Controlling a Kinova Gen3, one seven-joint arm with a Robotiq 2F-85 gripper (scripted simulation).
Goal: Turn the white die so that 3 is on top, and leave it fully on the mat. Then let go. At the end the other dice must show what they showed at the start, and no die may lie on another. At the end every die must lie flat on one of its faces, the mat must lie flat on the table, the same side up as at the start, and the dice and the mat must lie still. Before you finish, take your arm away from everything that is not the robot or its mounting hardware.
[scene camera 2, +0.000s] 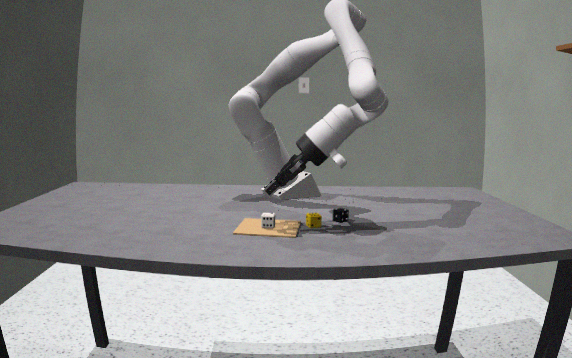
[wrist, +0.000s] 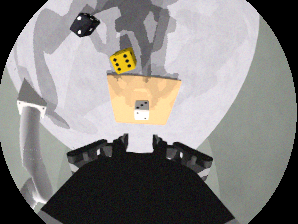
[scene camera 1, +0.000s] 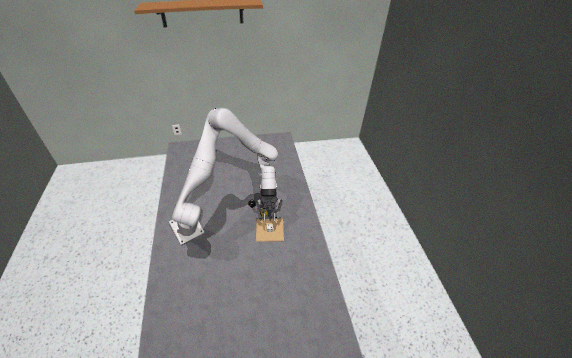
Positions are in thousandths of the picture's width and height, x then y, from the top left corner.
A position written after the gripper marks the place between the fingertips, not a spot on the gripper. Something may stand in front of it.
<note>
In view: the gripper (scene camera 2: 468,538) and a mat (scene camera 2: 496,638).
The mat shows as well in the wrist view (wrist: 542,417). The gripper shows as well in the wrist view (wrist: 471,623).
</note>
